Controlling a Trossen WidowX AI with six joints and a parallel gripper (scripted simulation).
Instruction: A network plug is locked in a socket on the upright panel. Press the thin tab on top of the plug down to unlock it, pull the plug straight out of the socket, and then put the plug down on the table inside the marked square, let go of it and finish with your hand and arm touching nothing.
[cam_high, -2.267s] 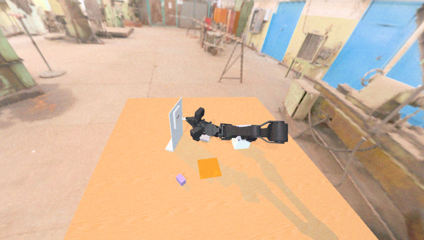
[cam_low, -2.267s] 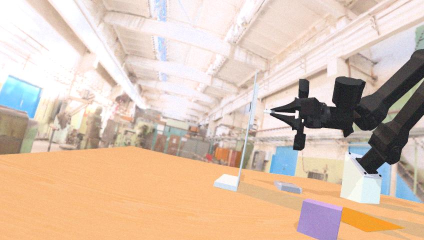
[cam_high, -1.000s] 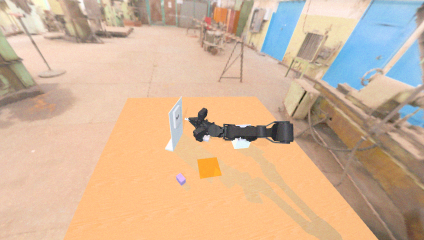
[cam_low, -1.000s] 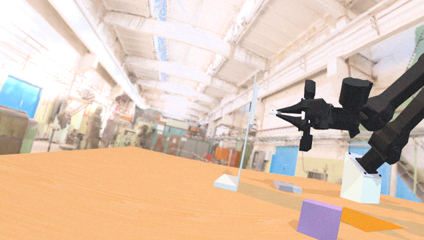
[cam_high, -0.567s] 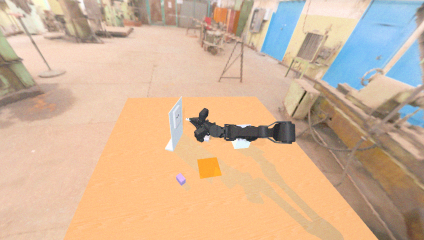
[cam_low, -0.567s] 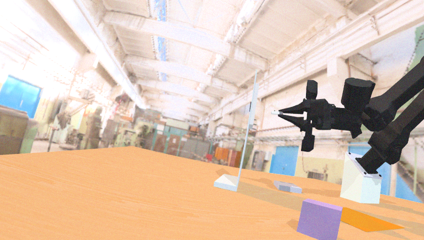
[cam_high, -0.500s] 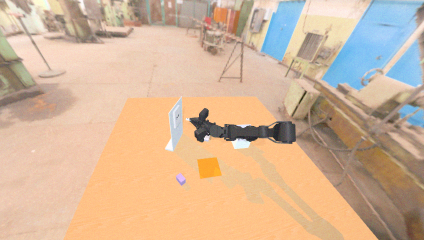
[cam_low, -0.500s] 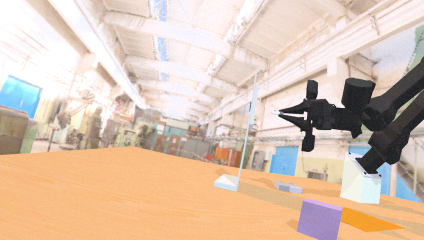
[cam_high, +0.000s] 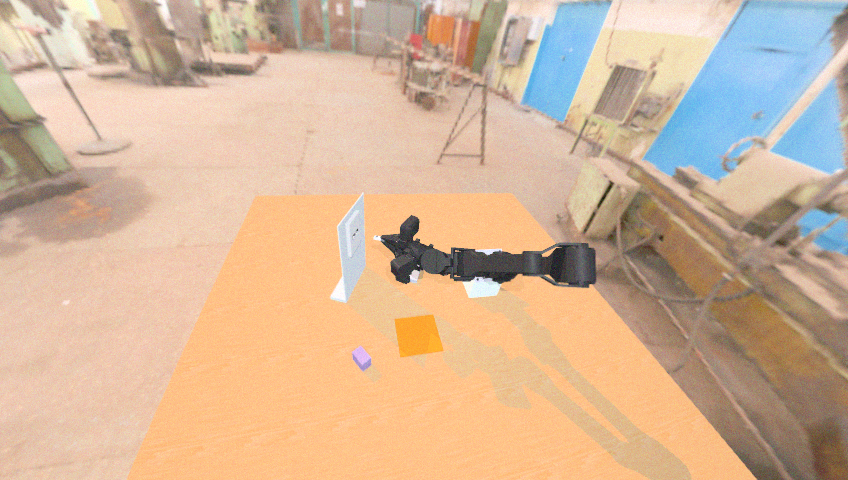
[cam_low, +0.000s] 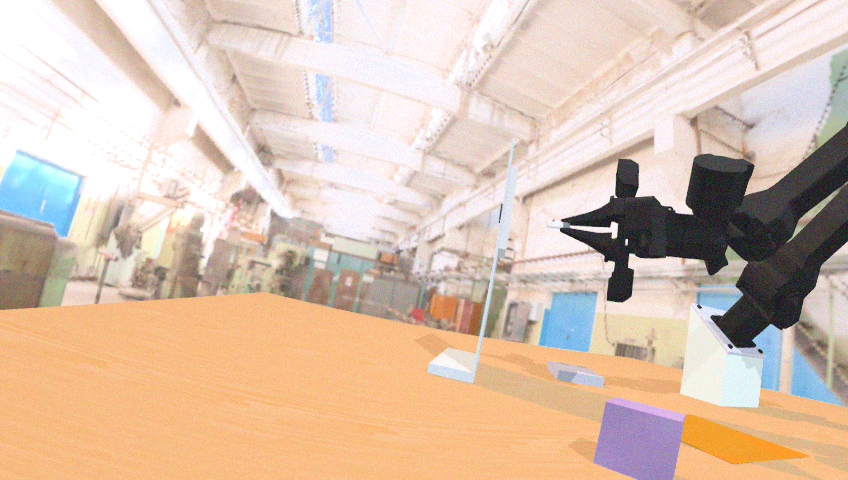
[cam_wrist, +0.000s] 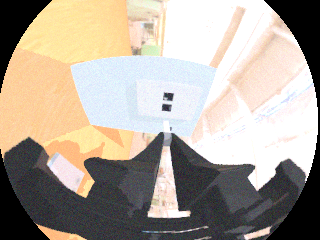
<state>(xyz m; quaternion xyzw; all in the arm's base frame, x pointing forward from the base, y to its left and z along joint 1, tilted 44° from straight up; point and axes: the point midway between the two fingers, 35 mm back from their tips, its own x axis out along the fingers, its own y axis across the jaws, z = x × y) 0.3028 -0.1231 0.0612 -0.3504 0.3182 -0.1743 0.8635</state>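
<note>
My gripper tip is 8 cm past the marked square, 19 cm to the right of it and 22 cm above it. Also, from my gripper tip: flat grey block (12 cm behind, 6 cm to the right, 21 cm below); network plug (1 cm ahead); upright panel (8 cm ahead, 4 cm to the right, 8 cm below).
</note>
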